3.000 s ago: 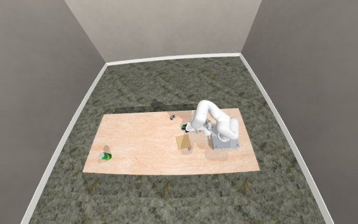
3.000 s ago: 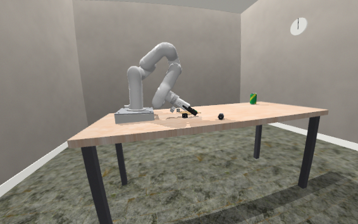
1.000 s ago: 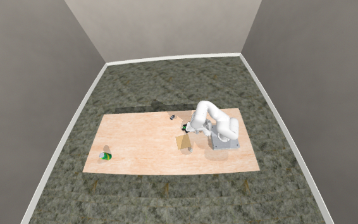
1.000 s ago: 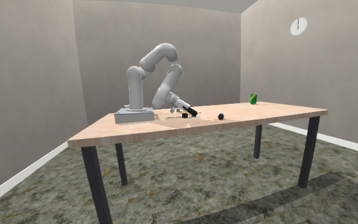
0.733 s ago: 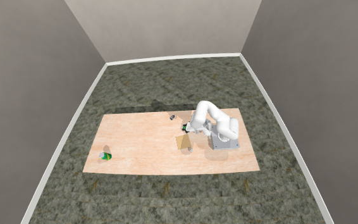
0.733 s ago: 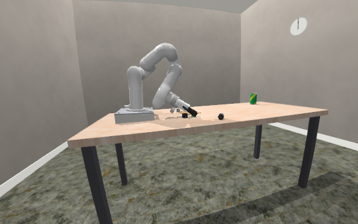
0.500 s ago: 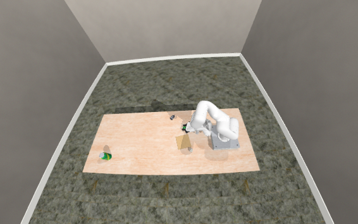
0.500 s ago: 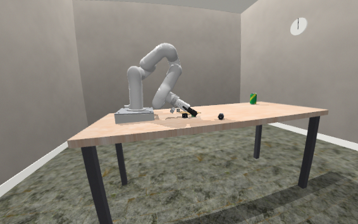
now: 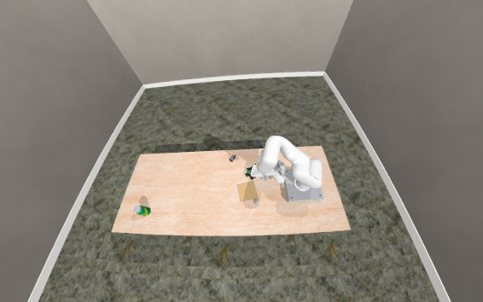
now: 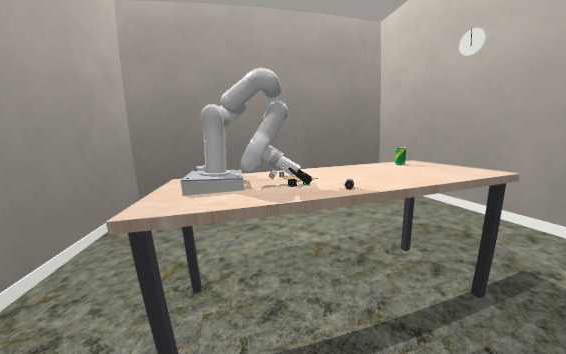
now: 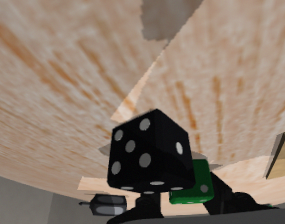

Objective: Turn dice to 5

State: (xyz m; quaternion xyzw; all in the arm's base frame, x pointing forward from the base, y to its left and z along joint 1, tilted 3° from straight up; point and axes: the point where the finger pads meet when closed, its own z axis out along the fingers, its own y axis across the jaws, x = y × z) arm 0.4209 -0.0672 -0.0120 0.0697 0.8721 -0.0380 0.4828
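My gripper is now 10 mm above the green die. From my hand the other things lie so: dark tool 150 mm ahead, 130 mm to the right, 10 mm below; tan mat 10 mm behind, 150 mm to the left, 20 mm below; black die 70 mm behind, 20 mm to the right, 10 mm below.
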